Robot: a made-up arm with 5 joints.
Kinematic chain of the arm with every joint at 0, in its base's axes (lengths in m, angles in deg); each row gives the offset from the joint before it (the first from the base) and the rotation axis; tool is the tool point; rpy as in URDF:
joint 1: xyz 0 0 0.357 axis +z
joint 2: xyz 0 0 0 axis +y
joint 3: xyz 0.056 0 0.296 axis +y
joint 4: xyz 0.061 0 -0.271 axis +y
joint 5: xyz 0.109 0 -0.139 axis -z
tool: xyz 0 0 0 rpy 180 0 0
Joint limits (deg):
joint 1: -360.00..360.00
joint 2: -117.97..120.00
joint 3: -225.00..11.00
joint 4: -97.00..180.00
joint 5: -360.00..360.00
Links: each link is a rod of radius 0.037 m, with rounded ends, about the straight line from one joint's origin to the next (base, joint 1, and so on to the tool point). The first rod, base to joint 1, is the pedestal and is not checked.
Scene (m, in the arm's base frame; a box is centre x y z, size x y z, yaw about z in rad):
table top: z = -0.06
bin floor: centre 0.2 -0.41 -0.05 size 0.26 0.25 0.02 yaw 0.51
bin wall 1: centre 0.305 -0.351 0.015 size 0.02 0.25 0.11 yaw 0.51
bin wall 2: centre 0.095 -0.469 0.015 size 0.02 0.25 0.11 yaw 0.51
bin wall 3: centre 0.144 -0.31 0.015 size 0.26 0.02 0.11 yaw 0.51
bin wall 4: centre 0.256 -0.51 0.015 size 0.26 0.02 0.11 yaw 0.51
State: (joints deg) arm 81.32 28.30 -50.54 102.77 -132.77
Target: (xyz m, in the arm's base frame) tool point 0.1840 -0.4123 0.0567
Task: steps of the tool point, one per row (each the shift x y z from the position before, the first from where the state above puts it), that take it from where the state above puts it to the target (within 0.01 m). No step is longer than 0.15 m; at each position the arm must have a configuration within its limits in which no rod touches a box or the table.
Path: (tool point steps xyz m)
1: 0.0653 0.0038 -0.0095
2: 0.0690 -0.0156 -0.0090
3: 0.0669 -0.0365 -0.0083
4: 0.0583 -0.0573 -0.0077
5: 0.0434 -0.0757 -0.0071
6: 0.0228 -0.0901 -0.0063
7: -0.0024 -0.0984 -0.0056
8: -0.0303 -0.0995 -0.0048
9: -0.0585 -0.0926 -0.0041
10: -0.0851 -0.0773 -0.0033
11: 0.0014 -0.0032 -0.0547
12: -0.0014 0.0032 -0.0558

